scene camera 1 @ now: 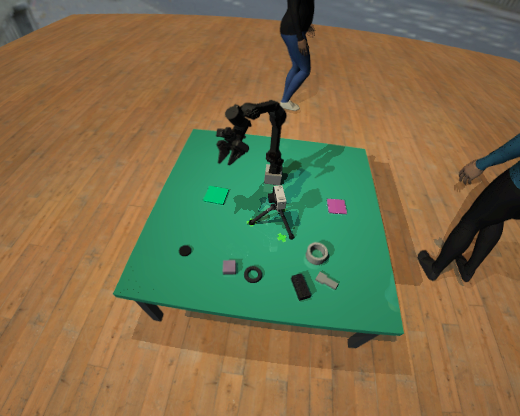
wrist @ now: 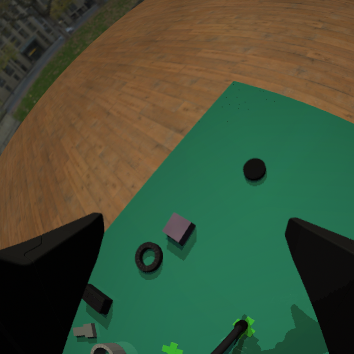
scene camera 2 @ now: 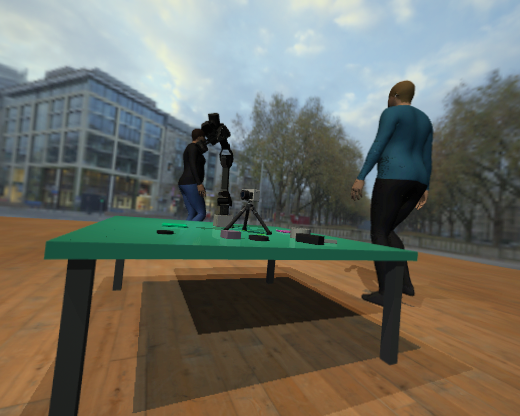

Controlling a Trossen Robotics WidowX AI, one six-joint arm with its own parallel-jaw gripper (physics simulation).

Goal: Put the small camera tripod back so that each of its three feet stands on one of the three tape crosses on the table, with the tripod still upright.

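Pixels of known places: gripper, between the fingertips: [scene camera 1: 223, 164] [wrist: 199, 226] [scene camera 2: 210, 145]; arm's base, origin of its link: [scene camera 1: 274, 170] [scene camera 2: 224, 215].
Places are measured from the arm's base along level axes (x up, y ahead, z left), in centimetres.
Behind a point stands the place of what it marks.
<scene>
The small tripod [scene camera 1: 280, 198] @(z 5.7, x 15.5, y 36.1 cm) [scene camera 2: 250, 195] @(z 3.9, x 12.1, y 36.1 cm) stands upright with a white-grey camera on top, in front of the arm's base. In the wrist view, part of one black leg [wrist: 229, 340] @(z -4.9, x -2.3, y 35.1 cm) shows at the bottom. That foot rests on a bright green cross [scene camera 1: 249, 222] [wrist: 250, 326] @(z -8.5, x -7.4, y 34.4 cm), partly covering it. A second green cross [scene camera 1: 282, 237] @(z 10.0, x -7.4, y 42.0 cm) [wrist: 172, 348] @(z 9.1, x -7.4, y 42.4 cm) lies uncovered, just left of the tripod's right foot in scene view 1. The third cross cannot be made out. My gripper [scene camera 1: 225, 163] @(z -19.7, x 33.6, y 38.5 cm) [wrist: 199, 226] @(z -19.7, x 33.6, y 38.5 cm) is open and empty, high above the table, back left of the tripod in scene view 1.
On the table [scene camera 1: 165, 280] @(z -40.4, x -7.5, y 76.0 cm) lie a green square [scene camera 1: 216, 195] @(z -30.7, x -6.6, y 21.1 cm), magenta square [scene camera 1: 336, 206] @(z 38.8, x -6.6, y 15.5 cm), black disc [scene camera 1: 185, 250] @(z -36.1, x -6.5, y 59.4 cm), mauve block [scene camera 1: 229, 267] @(z -12.6, x -4.7, y 65.0 cm), black ring [scene camera 1: 246, 274] @(z -4.3, x -5.8, y 66.5 cm), grey ring [scene camera 1: 317, 261] @(z 27.8, x -4.0, y 54.8 cm), black block [scene camera 1: 301, 286] @(z 21.0, x -4.1, y 68.7 cm) and grey piece [scene camera 1: 327, 280] @(z 33.2, x -6.0, y 62.9 cm). Two people stand near the table.
</scene>
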